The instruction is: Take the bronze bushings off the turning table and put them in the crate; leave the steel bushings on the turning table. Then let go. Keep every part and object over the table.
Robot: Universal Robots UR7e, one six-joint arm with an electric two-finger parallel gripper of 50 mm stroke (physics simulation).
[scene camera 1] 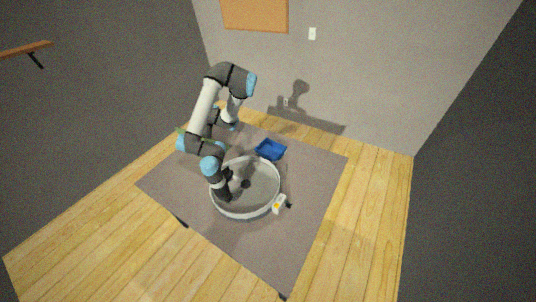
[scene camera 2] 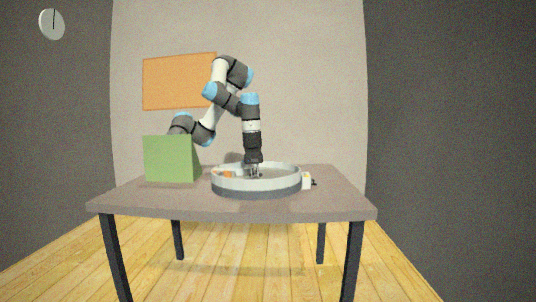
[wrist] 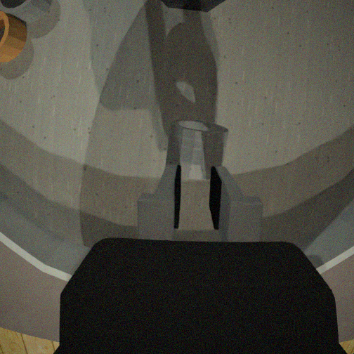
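Where they show: gripper, between the fingertips: (scene camera 1: 231,200) (scene camera 2: 255,176); arm's base, origin of its link: (scene camera 2: 174,145).
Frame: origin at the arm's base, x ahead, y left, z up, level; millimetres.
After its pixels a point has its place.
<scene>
The round turning table (scene camera 1: 250,216) {x 574, y -298, z -134 mm} (scene camera 2: 255,186) {x 441, y -346, z -130 mm} (wrist: 280,100) has a pale raised rim. My gripper (scene camera 2: 254,174) {x 439, y -272, z -108 mm} (wrist: 195,185) is low inside the rim, shut on a grey steel bushing (wrist: 194,147); whether the bushing touches the surface I cannot tell. In scene camera 1 the arm hides the fingers. A bronze bushing (wrist: 17,42) and another steel bushing (wrist: 34,9) show at the top left of the wrist view. Bronze parts (scene camera 2: 228,174) {x 316, y -190, z -116 mm} also show at the left inside the rim in scene camera 2. The blue crate (scene camera 1: 268,154) {x 426, y 183, z -184 mm} stands behind the turning table; its contents cannot be made out.
A dark hub (scene camera 1: 245,184) {x 442, y -140, z -128 mm} (wrist: 195,4) is at the middle of the turning table. A green panel (scene camera 2: 168,158) {x -20, y -53, z -61 mm} stands at the left of the table. A small white box (scene camera 1: 279,203) {x 681, y -164, z -130 mm} (scene camera 2: 306,180) {x 669, y -201, z -147 mm} with a yellow mark is at the right outside the rim.
</scene>
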